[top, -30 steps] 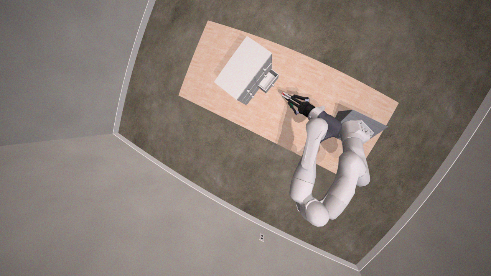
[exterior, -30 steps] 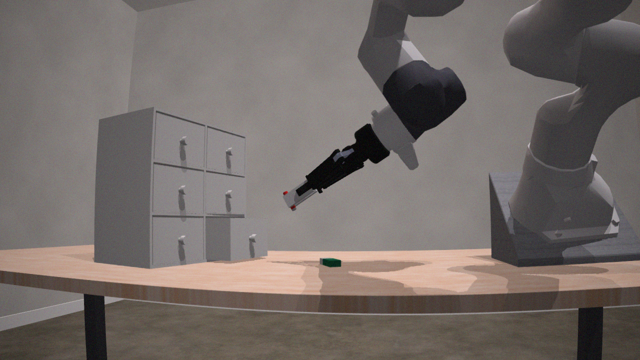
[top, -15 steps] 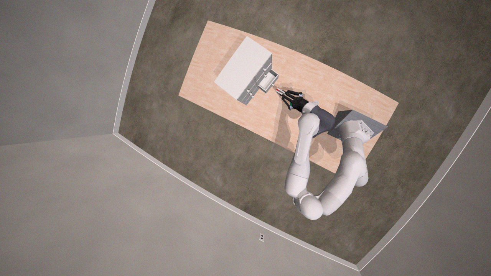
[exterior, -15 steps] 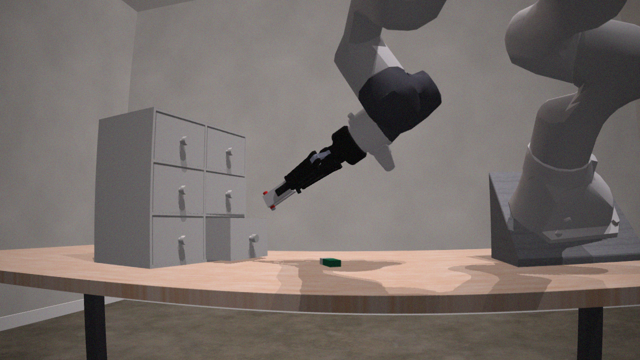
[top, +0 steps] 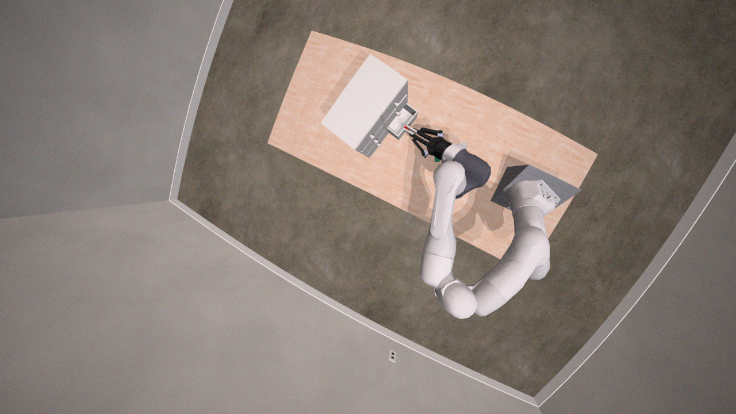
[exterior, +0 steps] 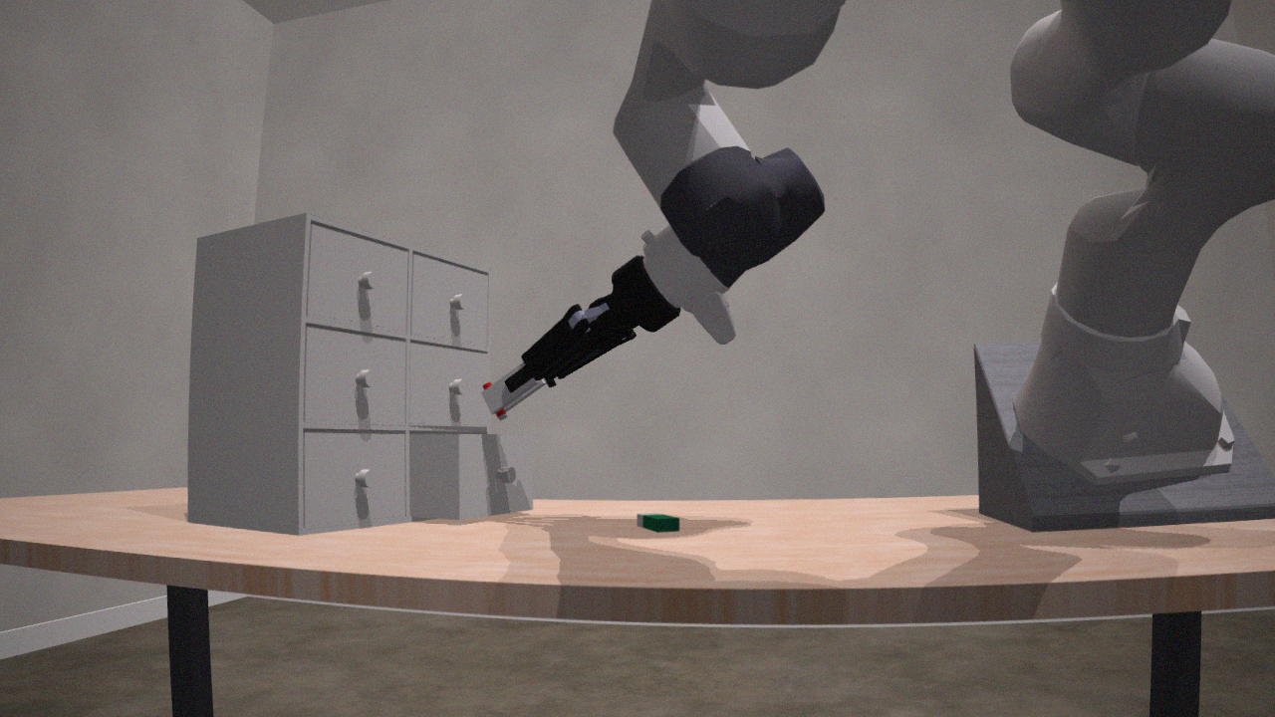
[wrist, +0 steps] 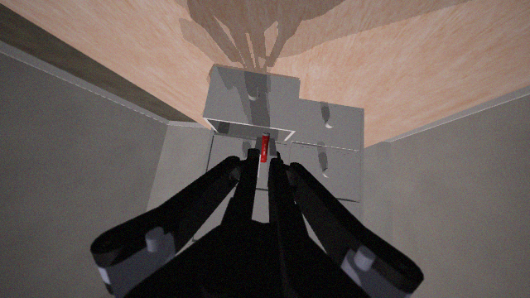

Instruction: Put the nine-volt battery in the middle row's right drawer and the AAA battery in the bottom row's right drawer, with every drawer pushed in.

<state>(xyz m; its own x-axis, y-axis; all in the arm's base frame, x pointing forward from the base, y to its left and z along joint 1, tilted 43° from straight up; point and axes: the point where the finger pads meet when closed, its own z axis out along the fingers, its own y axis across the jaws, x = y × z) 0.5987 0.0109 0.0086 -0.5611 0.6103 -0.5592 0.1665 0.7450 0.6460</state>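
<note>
Right now my hand is 190 mm short of the green nine-volt battery, 10 mm to the left of it and 20 mm above it. Also, from my hand: red AAA battery (20 mm ahead, 10 mm below).
</note>
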